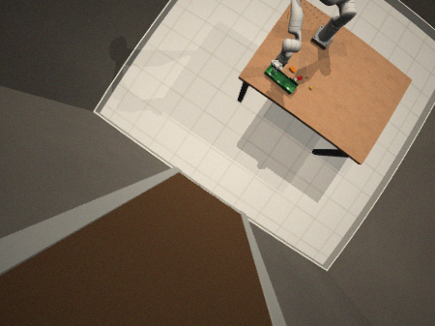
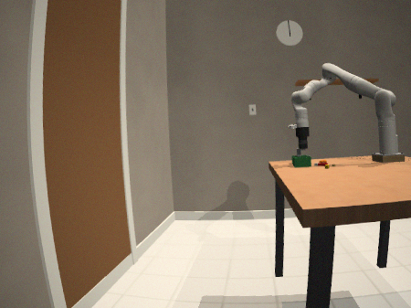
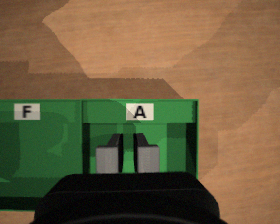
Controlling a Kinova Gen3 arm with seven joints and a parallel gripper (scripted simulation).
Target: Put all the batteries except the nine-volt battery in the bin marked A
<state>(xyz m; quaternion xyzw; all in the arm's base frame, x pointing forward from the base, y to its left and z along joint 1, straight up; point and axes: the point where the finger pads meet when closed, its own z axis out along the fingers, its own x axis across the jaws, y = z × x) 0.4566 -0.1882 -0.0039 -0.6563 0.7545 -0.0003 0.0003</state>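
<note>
Right now my hand is 8 cm to the right of the green bin strip, 1 cm short of it and 1 cm above it. Round my hand: orange nine-volt battery 12 cm to the left, 11 cm behind, 3 cm below; then orange cylindrical battery 13 cm behind, 4 cm to the left, 3 cm below; then red thing 18 cm to the left, 7 cm behind, 3 cm below.
</note>
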